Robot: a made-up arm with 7 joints. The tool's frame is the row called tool. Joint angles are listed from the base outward. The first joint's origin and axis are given. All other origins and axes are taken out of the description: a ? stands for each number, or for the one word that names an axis. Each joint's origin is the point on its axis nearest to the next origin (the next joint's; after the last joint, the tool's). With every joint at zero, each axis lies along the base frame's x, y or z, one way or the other. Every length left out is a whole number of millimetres.
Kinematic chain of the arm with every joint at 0, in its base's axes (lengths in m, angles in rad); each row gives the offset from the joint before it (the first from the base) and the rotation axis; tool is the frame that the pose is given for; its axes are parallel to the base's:
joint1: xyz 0.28 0 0.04 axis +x
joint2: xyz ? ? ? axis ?
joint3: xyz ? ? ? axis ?
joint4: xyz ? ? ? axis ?
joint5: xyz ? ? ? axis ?
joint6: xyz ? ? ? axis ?
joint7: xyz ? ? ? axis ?
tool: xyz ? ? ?
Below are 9 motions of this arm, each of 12 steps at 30 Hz.
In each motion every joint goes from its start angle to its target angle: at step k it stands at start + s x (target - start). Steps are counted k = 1, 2, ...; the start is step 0. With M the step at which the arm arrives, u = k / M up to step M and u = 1 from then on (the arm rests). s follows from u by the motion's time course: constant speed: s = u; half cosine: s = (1 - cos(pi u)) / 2; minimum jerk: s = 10 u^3 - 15 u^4 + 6 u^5.
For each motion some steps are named. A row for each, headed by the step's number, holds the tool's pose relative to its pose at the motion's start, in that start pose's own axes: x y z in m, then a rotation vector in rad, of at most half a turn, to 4 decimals.
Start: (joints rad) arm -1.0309 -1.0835 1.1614 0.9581 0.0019 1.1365 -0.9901
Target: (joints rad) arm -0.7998 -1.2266 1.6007 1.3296 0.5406 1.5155 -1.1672
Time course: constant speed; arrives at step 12
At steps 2, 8, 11, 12:
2: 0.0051 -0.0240 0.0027 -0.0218 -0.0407 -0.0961
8: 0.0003 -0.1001 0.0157 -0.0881 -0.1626 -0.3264
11: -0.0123 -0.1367 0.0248 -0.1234 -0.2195 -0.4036
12: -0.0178 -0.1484 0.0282 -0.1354 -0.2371 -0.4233

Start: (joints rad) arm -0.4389 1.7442 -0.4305 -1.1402 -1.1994 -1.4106 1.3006
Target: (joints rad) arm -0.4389 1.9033 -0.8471 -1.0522 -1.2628 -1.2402 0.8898
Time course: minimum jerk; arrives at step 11
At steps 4, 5, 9, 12:
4: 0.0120 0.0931 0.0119 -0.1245 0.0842 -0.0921
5: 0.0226 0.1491 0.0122 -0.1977 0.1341 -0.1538
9: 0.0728 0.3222 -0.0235 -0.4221 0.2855 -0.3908
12: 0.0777 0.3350 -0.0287 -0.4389 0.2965 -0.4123

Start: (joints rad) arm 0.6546 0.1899 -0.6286 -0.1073 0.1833 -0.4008 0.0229
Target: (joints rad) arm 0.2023 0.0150 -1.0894 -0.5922 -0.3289 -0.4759 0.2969
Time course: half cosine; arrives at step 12
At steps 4, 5, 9, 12:
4: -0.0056 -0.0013 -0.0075 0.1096 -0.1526 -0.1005
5: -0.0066 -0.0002 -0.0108 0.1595 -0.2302 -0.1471
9: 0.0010 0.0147 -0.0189 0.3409 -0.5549 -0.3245
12: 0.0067 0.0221 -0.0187 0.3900 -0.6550 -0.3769

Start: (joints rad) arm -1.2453 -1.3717 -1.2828 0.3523 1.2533 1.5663 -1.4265
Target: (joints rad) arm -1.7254 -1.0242 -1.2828 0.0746 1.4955 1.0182 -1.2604
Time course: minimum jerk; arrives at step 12
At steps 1, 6, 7, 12:
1: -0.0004 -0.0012 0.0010 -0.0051 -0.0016 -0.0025
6: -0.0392 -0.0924 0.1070 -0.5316 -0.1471 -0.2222
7: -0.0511 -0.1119 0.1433 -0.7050 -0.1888 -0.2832
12: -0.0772 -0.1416 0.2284 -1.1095 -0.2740 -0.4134

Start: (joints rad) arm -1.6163 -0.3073 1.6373 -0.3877 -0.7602 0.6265 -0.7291
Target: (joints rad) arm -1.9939 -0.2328 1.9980 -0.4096 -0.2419 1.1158 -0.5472
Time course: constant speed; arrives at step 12
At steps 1, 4, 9, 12:
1: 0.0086 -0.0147 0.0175 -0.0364 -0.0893 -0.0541
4: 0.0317 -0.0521 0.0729 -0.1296 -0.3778 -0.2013
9: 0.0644 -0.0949 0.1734 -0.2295 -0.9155 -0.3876
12: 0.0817 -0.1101 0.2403 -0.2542 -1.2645 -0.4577

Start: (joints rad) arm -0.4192 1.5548 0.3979 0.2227 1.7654 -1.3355 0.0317
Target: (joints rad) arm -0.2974 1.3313 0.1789 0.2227 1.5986 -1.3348 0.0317
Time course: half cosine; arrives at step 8
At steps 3, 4, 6, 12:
3: 0.0078 -0.0234 0.0061 0.0257 -0.0980 -0.0928
4: 0.0118 -0.0387 0.0107 0.0371 -0.1611 -0.1507
6: 0.0173 -0.0685 0.0211 0.0488 -0.2819 -0.2578
12: 0.0187 -0.0813 0.0262 0.0502 -0.3334 -0.3019

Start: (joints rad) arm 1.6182 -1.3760 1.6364 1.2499 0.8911 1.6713 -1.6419
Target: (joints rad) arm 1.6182 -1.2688 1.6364 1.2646 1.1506 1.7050 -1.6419
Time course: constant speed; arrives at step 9
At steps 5, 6, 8, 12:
5: -0.0142 0.0100 0.0344 -0.0240 -0.1408 0.0706
6: -0.0177 0.0122 0.0410 -0.0280 -0.1686 0.0857
8: -0.0255 0.0166 0.0539 -0.0350 -0.2241 0.1170
12: -0.0297 0.0189 0.0602 -0.0380 -0.2517 0.1332

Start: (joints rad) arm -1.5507 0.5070 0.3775 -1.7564 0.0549 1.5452 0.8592
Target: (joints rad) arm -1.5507 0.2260 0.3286 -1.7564 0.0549 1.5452 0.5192
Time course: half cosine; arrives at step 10
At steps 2, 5, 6, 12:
2: 0.0015 -0.0036 0.0174 -0.0130 0.0564 0.0006
5: 0.0134 -0.0163 0.0860 -0.0675 0.2957 -0.0006
6: 0.0200 -0.0203 0.1099 -0.0880 0.3872 -0.0027
12: 0.0375 -0.0278 0.1583 -0.1334 0.5922 -0.0104

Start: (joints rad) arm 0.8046 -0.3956 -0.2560 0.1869 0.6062 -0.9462 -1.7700
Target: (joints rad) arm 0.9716 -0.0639 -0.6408 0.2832 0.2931 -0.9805 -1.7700
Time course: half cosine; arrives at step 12
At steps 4, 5, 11, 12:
4: -0.0910 0.0925 0.0549 -0.0544 -0.1562 0.1621
5: -0.1423 0.1311 0.0764 -0.0767 -0.2328 0.2403
11: -0.4504 0.2461 0.1300 -0.1485 -0.6332 0.6351
12: -0.4595 0.2471 0.1302 -0.1495 -0.6446 0.6460

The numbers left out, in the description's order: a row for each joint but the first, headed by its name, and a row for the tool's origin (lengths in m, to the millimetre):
joint2: xyz 0 -0.06 -0.11, axis +y
joint3: xyz -0.19 0 -0.07, axis -x
joint4: xyz 0 0.06 -0.29, axis +z
joint5: xyz 0.15 -0.06 0, axis -x
joint6: xyz 0 0.11 -0.36, axis -z
joint7: xyz -0.09 -0.1 0, axis -y
tool: xyz -0.09 0 0.24

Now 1 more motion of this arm.
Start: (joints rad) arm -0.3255 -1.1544 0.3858 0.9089 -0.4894 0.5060 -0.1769
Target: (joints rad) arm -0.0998 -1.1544 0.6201 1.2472 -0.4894 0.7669 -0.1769
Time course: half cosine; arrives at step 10
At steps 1, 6, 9, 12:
1: -0.0013 0.0014 -0.0003 -0.0021 0.0042 -0.0055
6: -0.0365 0.0423 -0.0038 -0.0541 0.1220 -0.1460
9: -0.0558 0.0660 -0.0023 -0.0786 0.1887 -0.2151
12: -0.0573 0.0679 -0.0021 -0.0804 0.1939 -0.2202

